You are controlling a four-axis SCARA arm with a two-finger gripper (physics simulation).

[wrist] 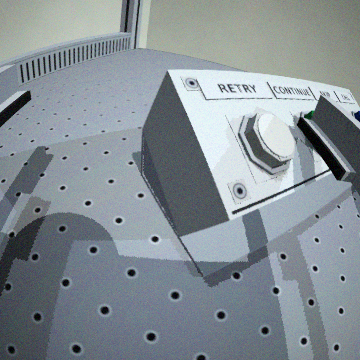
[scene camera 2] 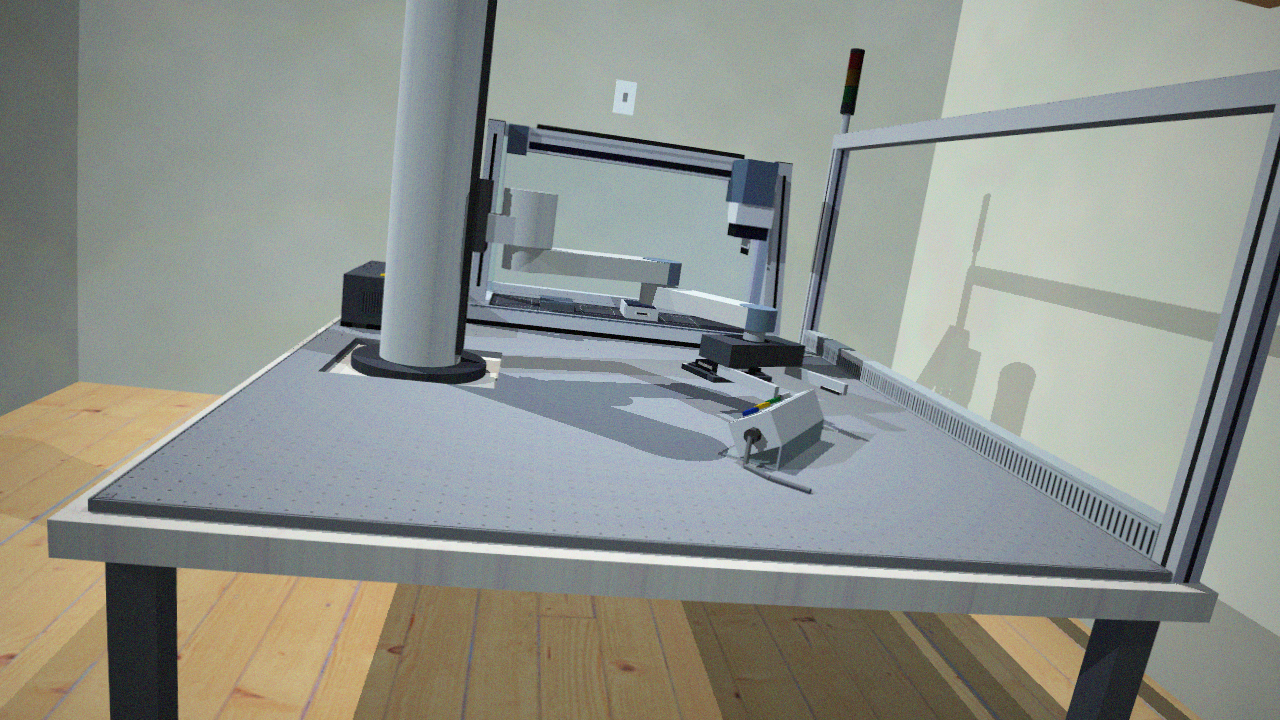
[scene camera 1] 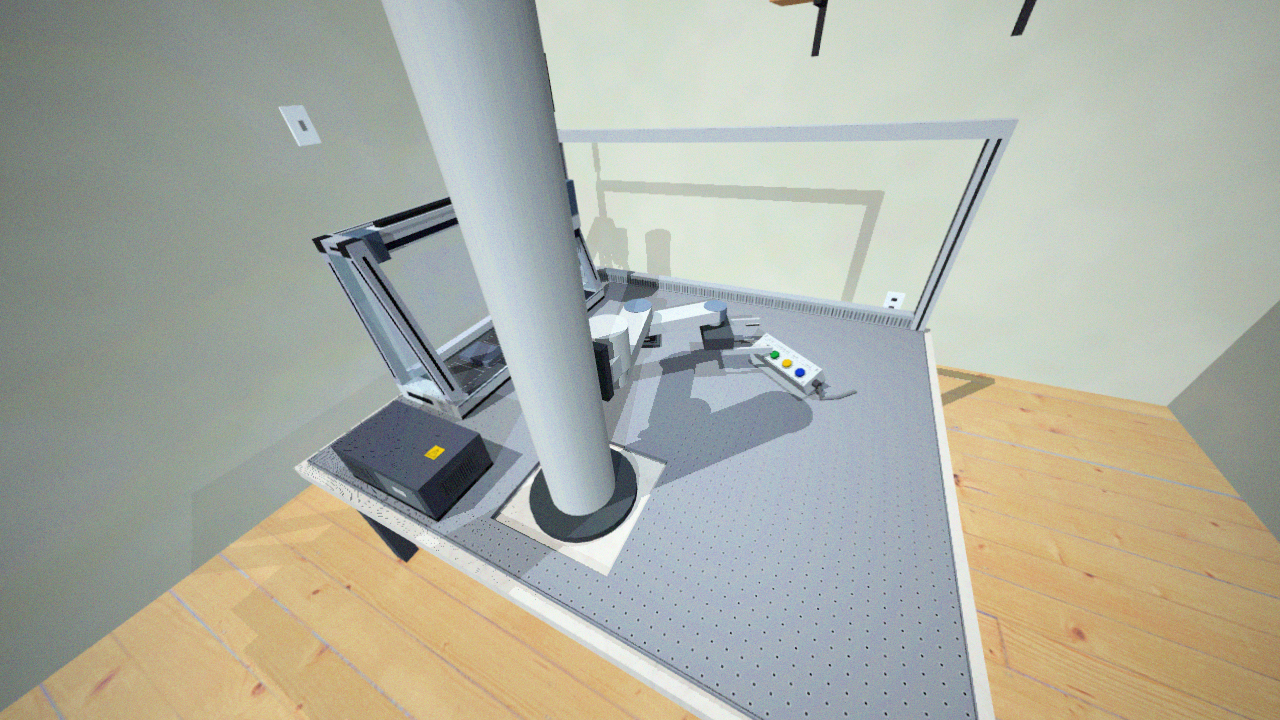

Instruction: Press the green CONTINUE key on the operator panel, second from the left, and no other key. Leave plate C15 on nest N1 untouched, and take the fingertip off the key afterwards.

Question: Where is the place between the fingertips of my gripper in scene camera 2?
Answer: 812,391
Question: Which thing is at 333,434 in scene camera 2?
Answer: A framed fence.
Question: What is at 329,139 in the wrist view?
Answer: My gripper.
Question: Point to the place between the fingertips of my gripper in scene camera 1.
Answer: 765,334
